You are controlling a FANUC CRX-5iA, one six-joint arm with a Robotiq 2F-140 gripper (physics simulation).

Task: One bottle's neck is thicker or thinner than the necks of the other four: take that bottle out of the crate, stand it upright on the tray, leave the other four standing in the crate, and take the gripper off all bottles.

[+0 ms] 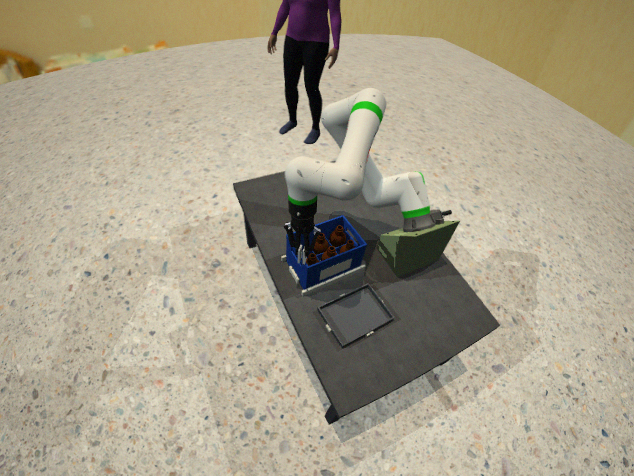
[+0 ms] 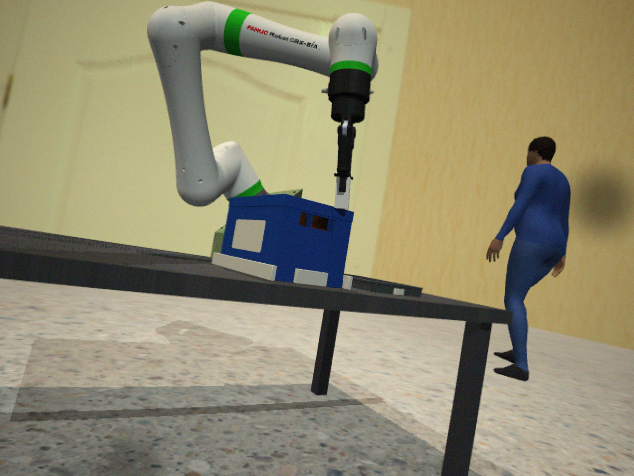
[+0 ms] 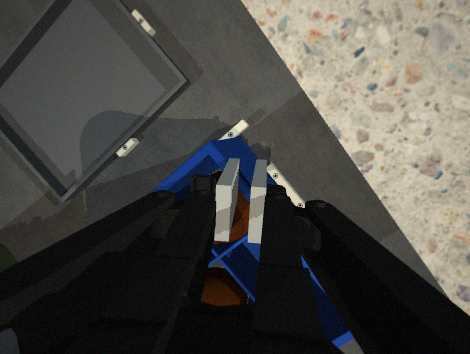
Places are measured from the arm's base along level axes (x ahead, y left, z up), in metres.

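Pixels of known places: gripper, fingertip midpoint: [image 1: 302,261] [image 2: 341,208] [image 3: 246,178]; arm's base at its link origin: [image 1: 419,228].
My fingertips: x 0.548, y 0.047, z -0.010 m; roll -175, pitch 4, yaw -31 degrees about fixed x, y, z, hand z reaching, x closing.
For each thing: its middle in the pictures, then the offset to it from my fingertips. Level surfaces: height alone.
- blue crate at the middle of its body: [image 3: 191,276] [image 2: 282,240] [image 1: 324,253] dx -0.125, dy -0.082, dz -0.086 m
- black table at its surface level: dz -0.174 m
- brown bottle at the middle of its body: [image 3: 225,205] [image 1: 311,267] dx -0.050, dy -0.025, dz -0.088 m
- grey square tray at the middle of its body: [image 3: 77,92] [image 2: 364,282] [image 1: 356,314] dx -0.179, dy +0.193, dz -0.161 m
A blue crate [image 1: 327,271] [image 2: 286,240] [image 3: 224,150] stands on the black table [image 1: 410,332] and holds several brown bottles [image 1: 337,234]. My gripper [image 1: 302,253] [image 2: 342,202] [image 3: 246,178] reaches straight down into the crate's corner cell nearest the table edge. Its two grey pads stand close together, shut on the neck of the brown bottle [image 3: 238,217] in that cell. Another bottle [image 3: 222,289] shows in the cell beside it. The grey square tray [image 1: 342,297] [image 3: 151,113] [image 2: 381,284] lies empty on the table beside the crate.
The arm's green pedestal [image 1: 414,248] stands behind the crate. White stop blocks [image 3: 126,147] edge the tray and crate. The table edge [image 3: 342,152] runs close by the crate. A person [image 1: 307,51] [image 2: 537,240] stands on the floor beyond the table.
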